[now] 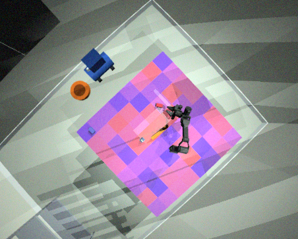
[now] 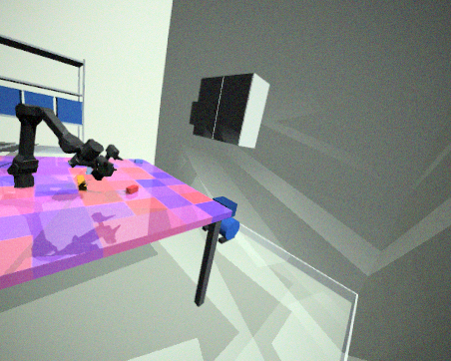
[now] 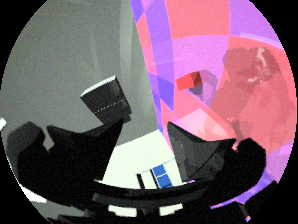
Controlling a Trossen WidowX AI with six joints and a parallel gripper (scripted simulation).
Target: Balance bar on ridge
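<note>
Right now my gripper tip is 200 mm to the right of the yellow bar, 160 mm above it and 140 mm past it. Also, from my gripper tip: blue block: 720 mm to the left, 370 mm ahead, 150 mm below.
</note>
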